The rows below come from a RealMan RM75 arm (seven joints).
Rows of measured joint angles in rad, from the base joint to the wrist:
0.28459 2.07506 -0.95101 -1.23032 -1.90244 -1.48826 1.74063
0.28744 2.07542 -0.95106 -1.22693 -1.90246 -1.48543 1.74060
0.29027 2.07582 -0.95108 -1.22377 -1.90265 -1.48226 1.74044
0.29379 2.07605 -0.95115 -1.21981 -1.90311 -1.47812 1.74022
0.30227 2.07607 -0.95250 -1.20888 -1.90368 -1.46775 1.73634
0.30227 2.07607 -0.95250 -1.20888 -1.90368 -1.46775 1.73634
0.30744 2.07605 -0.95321 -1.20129 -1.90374 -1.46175 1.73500
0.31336 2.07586 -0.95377 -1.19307 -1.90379 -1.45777 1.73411
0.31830 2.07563 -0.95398 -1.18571 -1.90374 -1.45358 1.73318
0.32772 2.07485 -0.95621 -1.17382 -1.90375 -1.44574 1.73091
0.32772 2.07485 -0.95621 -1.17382 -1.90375 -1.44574 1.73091
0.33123 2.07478 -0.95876 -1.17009 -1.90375 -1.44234 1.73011
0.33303 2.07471 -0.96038 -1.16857 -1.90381 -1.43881 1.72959
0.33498 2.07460 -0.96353 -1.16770 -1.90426 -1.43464 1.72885
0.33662 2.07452 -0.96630 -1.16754 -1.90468 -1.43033 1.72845
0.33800 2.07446 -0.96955 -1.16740 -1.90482 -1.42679 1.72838
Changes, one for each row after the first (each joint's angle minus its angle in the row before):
0.00285 0.00036 -0.00005 0.00339 -0.00002 0.00283 -0.00003
0.00283 0.00040 -0.00002 0.00316 -0.00019 0.00317 -0.00016
0.00352 0.00023 -0.00007 0.00396 -0.00046 0.00414 -0.00022
0.00848 0.00002 -0.00135 0.01093 -0.00057 0.01037 -0.00388
0.00000 0.00000 0.00000 0.00000 0.00000 0.00000 0.00000
0.00517 -0.00002 -0.00071 0.00759 -0.00006 0.00600 -0.00134
0.00592 -0.00019 -0.00056 0.00822 -0.00005 0.00398 -0.00089
0.00494 -0.00023 -0.00021 0.00736 0.00005 0.00419 -0.00093
0.00942 -0.00078 -0.00223 0.01189 -0.00001 0.00784 -0.00227
0.00000 0.00000 0.00000 0.00000 0.00000 0.00000 0.00000
0.00351 -0.00007 -0.00255 0.00373 0.00000 0.00340 -0.00080
0.00180 -0.00007 -0.00162 0.00152 -0.00006 0.00353 -0.00052
0.00195 -0.00011 -0.00315 0.00087 -0.00045 0.00417 -0.00074
0.00164 -0.00008 -0.00277 0.00016 -0.00042 0.00431 -0.00040
0.00138 -0.00006 -0.00325 0.00014 -0.00014 0.00354 -0.00007

